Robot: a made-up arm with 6 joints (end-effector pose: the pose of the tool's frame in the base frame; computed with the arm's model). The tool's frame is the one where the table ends. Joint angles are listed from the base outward.
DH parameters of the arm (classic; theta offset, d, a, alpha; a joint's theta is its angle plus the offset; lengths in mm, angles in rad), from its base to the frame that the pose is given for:
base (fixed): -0.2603 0 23.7 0
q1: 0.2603 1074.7 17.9 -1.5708
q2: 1.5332 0 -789.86 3.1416
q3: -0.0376 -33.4 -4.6 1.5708
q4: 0 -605.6 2.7 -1.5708
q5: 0 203.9 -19.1 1.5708
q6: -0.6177 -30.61 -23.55 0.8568
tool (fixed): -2.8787 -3.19 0 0
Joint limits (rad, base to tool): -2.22..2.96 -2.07..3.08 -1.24..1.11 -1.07..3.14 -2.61..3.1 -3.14..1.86
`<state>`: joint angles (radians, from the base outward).
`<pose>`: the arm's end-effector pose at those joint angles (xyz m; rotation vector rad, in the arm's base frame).
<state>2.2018 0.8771 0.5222 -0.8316 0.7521 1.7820</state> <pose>-0.5524 0.9865 1.2946 0.4252 -2.0126 0.7511</pose>
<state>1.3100 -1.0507 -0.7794 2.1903 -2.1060 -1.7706</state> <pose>-0.1507 -0.1335 1.7920 -0.0078 -1.3191 -1.9965</pose>
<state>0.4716 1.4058 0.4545 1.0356 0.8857 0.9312</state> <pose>1.1925 0.5616 0.8670 -0.4409 -2.0873 1.1359</pose>
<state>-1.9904 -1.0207 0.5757 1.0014 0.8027 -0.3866</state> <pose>0.3421 0.8397 2.0632 2.3525 1.3976 -0.2841</pose>
